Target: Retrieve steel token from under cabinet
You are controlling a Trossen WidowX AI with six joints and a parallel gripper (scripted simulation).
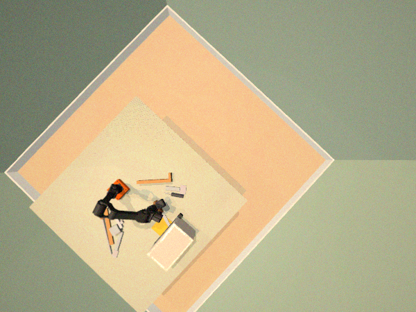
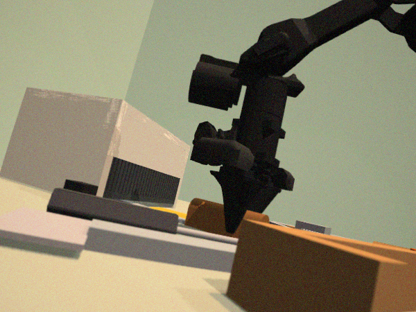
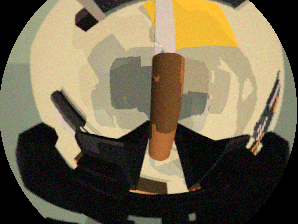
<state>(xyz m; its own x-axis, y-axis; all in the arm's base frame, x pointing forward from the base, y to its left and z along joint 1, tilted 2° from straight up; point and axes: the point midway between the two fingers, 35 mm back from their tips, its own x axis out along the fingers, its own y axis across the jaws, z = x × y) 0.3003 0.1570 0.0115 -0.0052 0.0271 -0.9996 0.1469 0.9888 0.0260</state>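
The dark screwdriver is 150 mm to the left of my gripper tip and 10 mm ahead of it. From my gripper tip the other things lie so: token (290 mm ahead, 70 mm to the right); then orange stick (430 mm to the right, 110 mm behind).
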